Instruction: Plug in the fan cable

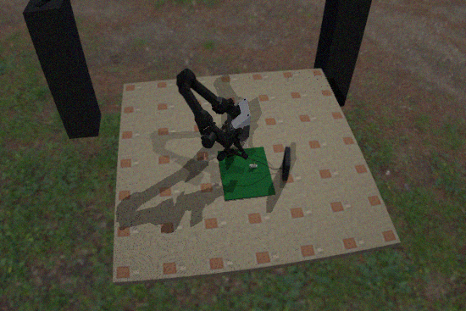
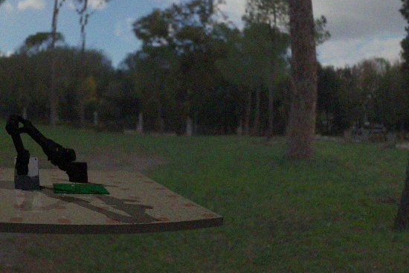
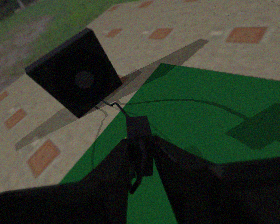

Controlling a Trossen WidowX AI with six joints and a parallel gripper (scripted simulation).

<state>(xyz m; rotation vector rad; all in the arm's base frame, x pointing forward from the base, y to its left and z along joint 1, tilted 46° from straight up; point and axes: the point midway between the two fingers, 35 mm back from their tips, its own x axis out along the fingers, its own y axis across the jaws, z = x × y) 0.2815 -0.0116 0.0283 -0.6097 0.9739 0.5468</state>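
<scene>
The green board is 110 mm below my gripper tip and 40 mm ahead of it. Also, from my gripper tip: dark plug 10 mm below; black fan 190 mm to the left, 50 mm ahead, 30 mm below.
</scene>
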